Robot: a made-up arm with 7 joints. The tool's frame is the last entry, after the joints.
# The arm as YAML. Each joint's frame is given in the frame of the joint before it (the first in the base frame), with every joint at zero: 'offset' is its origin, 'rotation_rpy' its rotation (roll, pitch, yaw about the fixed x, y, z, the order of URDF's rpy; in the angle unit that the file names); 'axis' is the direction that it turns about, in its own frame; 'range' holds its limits. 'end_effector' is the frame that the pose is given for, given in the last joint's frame.
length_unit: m
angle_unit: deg
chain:
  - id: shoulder
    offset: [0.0, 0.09, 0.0]
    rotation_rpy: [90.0, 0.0, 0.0]
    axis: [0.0, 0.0, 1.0]
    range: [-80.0, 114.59]
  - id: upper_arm
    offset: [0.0, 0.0, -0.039]
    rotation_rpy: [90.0, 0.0, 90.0]
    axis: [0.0, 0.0, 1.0]
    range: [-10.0, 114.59]
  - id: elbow
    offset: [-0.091, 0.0, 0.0]
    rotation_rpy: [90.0, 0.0, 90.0]
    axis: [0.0, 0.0, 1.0]
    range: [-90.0, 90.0]
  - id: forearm
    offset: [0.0, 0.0, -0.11]
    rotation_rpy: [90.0, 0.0, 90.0]
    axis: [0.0, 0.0, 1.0]
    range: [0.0, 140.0]
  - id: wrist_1
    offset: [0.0, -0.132, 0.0]
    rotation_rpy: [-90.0, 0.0, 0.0]
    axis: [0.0, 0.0, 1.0]
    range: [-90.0, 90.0]
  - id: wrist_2
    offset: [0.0, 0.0, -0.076]
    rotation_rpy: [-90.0, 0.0, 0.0]
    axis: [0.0, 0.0, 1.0]
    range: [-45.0, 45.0]
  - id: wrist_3
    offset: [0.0, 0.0, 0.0]
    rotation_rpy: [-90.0, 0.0, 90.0]
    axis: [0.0, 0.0, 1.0]
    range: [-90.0, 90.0]
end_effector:
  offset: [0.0, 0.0, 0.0]
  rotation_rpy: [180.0, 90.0, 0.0]
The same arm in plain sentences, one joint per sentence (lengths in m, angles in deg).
The arm has seven revolute joints in a row. What follows holds with every joint at zero, and every direction is one of the base frame's. The first joint sits 0.0900 m along +y from the base frame's origin and turns about -y, from -80.00 to 114.59 deg. The second joint sits 0.0390 m along +y from the first joint and turns about +x, from -10.00 to 114.59 deg. The third joint sits 0.0910 m along -z from the second joint and turns about +z, from -90.00 to 90.00 deg. The fourth joint sits 0.1100 m along -z from the third joint and turns about -y, from 0.00 to 140.00 deg. The fifth joint sits 0.1320 m along -z from the fourth joint and turns about +z, from -90.00 to 90.00 deg. The sixth joint sits 0.0760 m along -z from the fifth joint and turns about +y, from -45.00 to 45.00 deg. The seventh joint sits at the same point as the sixth joint and turns about -x, from -90.00 to 90.00 deg. The tool frame, which is the frame that the pose is given for, sits at the same point as the seventh joint; its axes are parallel to the base frame's.
